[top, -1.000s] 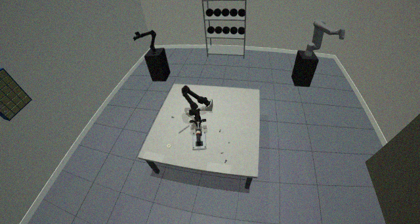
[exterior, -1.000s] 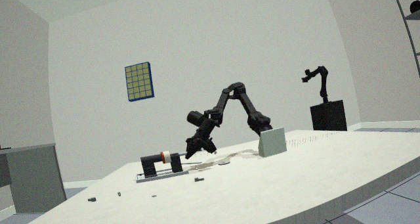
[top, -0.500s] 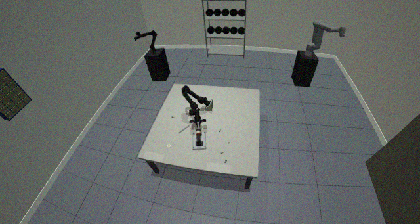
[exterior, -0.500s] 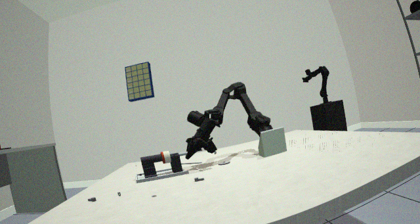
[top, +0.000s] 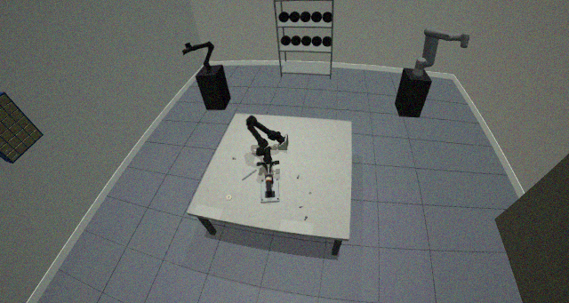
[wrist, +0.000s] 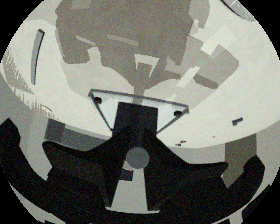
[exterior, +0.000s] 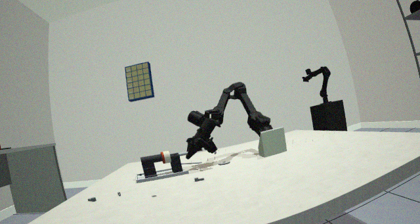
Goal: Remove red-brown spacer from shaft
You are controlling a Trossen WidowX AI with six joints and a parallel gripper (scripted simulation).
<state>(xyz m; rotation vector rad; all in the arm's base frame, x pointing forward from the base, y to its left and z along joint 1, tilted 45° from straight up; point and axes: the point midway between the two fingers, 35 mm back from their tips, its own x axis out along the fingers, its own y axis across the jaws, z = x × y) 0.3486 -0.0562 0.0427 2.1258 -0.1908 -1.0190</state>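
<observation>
The thin grey shaft is 6 cm ahead of my gripper tip, 3 cm above it and 1 cm to the left of it. The rest, counted from my gripper tip: red-brown spacer 10 cm ahead, 2 cm to the left, 2 cm above.
</observation>
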